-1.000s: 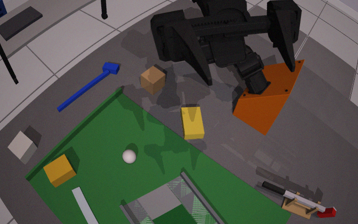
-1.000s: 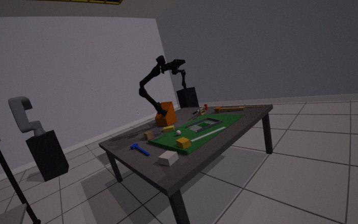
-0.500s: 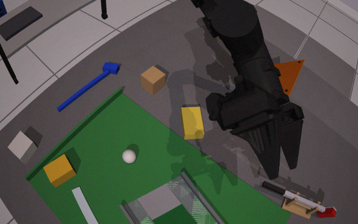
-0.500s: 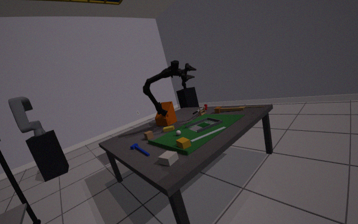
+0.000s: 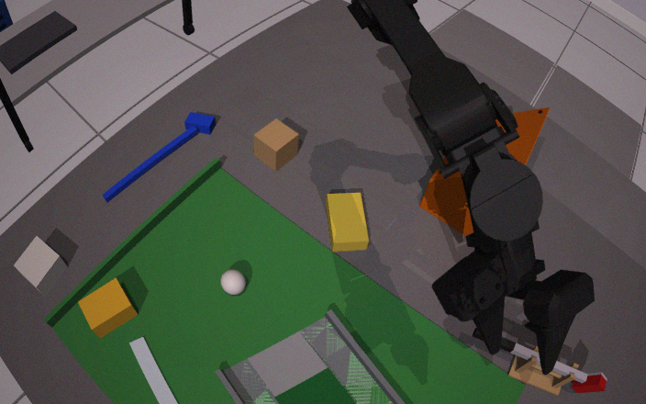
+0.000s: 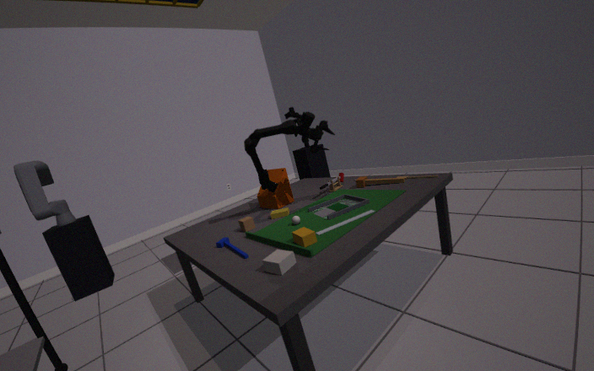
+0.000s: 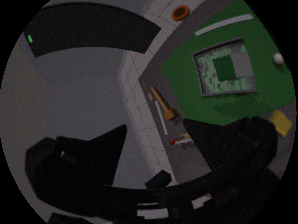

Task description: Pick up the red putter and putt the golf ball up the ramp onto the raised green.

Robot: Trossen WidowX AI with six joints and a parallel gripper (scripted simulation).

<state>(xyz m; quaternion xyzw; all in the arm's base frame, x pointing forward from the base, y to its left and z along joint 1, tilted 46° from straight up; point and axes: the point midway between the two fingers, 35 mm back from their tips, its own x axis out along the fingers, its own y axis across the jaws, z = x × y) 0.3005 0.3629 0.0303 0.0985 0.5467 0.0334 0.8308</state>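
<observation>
Right now my gripper tip is 360 mm to the left of the yellow block, 320 mm above it and 160 mm past it. Round my gripper tip: wooden stand (300 mm below, 190 mm behind, 110 mm to the left); then green mat (330 mm below, 230 mm to the right, 120 mm ahead); then white golf ball (390 mm to the right, 310 mm below, 70 mm ahead).
</observation>
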